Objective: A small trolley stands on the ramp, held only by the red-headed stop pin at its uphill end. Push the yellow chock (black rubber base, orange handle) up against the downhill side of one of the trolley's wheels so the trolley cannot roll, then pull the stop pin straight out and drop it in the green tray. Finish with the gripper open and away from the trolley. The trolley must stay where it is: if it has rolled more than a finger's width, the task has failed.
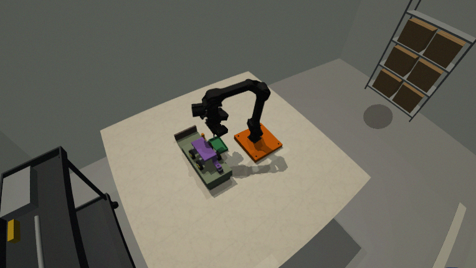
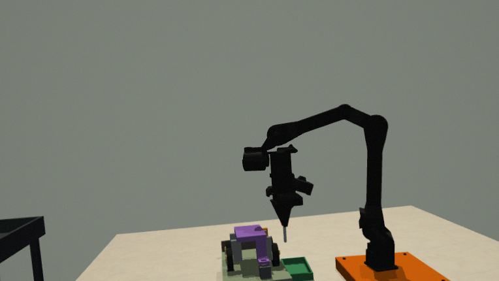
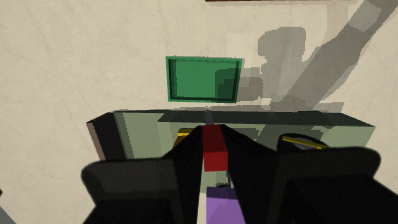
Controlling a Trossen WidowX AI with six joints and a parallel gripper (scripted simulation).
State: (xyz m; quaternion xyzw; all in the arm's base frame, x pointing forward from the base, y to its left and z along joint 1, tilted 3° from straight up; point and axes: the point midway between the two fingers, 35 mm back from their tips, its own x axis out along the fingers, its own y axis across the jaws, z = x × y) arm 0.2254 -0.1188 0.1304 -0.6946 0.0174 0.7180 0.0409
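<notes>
My gripper tip is 14 cm above the green tray and 2 cm past it. Round my gripper tip: trolley (11 cm ahead, 6 cm to the left, 2 cm below); then red-headed stop pin (right at my gripper tip); then yellow chock (5 cm below, 5 cm ahead, 2 cm to the right).
</notes>
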